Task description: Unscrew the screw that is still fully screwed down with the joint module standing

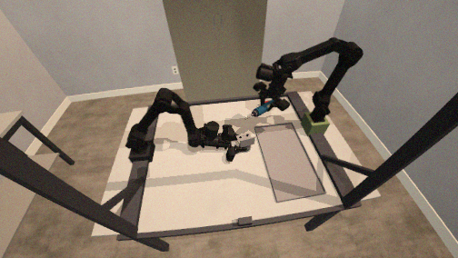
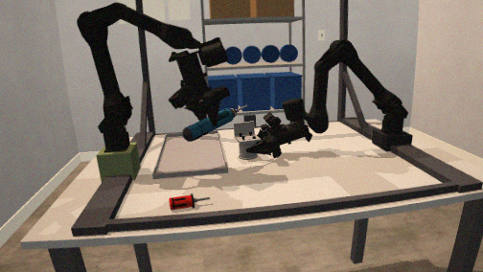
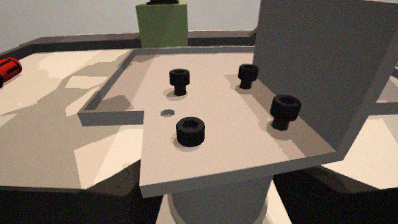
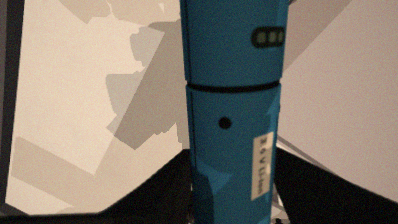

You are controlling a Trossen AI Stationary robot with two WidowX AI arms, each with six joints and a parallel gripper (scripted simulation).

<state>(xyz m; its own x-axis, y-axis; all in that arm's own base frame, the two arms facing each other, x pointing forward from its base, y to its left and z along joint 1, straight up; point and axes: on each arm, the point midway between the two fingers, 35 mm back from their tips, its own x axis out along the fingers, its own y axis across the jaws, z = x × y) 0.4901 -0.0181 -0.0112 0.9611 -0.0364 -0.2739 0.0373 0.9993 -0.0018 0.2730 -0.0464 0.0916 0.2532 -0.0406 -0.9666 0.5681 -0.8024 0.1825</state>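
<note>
My left hand is 30 mm to the left of the joint module and 10 mm above it. The rest, counted from my left hand: red-handled hand screwdriver 290 mm ahead, 230 mm to the right, 30 mm below; then shallow grey tray 210 mm to the right, 100 mm behind, 30 mm below; then grey L-shaped bracket 30 mm to the right, 30 mm above.
</note>
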